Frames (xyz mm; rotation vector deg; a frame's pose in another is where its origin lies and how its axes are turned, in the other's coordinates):
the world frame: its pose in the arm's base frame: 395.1 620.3 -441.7 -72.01 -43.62 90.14
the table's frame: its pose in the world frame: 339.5 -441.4 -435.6 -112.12 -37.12 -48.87
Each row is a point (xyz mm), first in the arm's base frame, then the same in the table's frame.
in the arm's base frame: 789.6 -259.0 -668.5
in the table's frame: -651.6 -1131.7 426.7
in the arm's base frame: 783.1 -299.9 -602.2
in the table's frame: -679.0 -1166.6 362.4
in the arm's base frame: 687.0 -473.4 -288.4
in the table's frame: -745.4 -1356.1 50.2
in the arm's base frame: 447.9 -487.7 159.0
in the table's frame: -617.4 -1505.4 -417.6
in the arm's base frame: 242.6 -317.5 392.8
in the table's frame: -378.8 -1492.8 -679.7
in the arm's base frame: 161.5 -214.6 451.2
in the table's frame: -258.8 -1460.3 -751.4
